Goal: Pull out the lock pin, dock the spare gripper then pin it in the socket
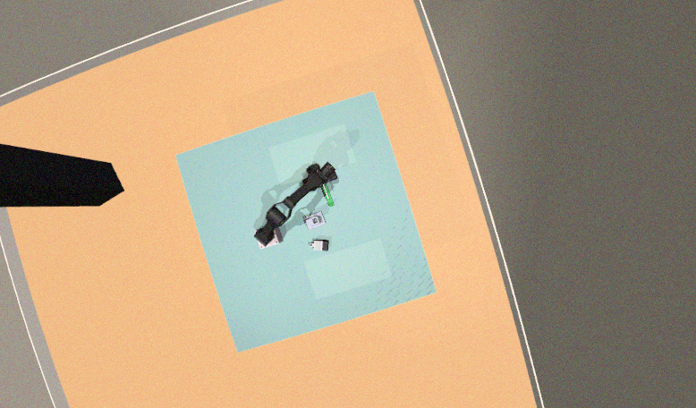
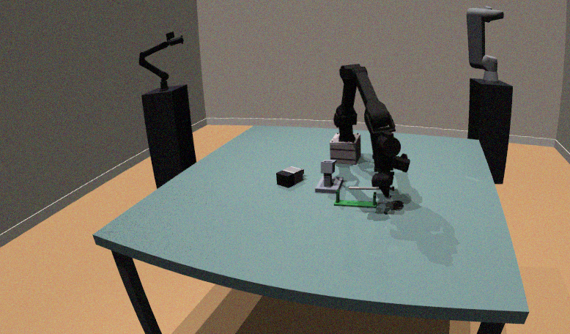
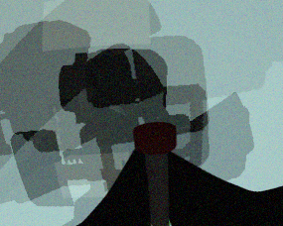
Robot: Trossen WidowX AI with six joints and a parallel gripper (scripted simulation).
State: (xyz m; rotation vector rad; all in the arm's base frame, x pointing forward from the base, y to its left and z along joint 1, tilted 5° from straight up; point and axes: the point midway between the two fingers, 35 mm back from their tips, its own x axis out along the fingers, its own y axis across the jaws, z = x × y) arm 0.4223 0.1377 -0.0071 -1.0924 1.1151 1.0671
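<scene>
The green cradle is 20 mm behind my gripper tip, 100 mm to the right of it and 10 mm below it. Also, from my gripper tip: socket: 150 mm behind, 200 mm to the right, 20 mm above; then spare gripper: 210 mm behind, 340 mm to the right, 10 mm below.
</scene>
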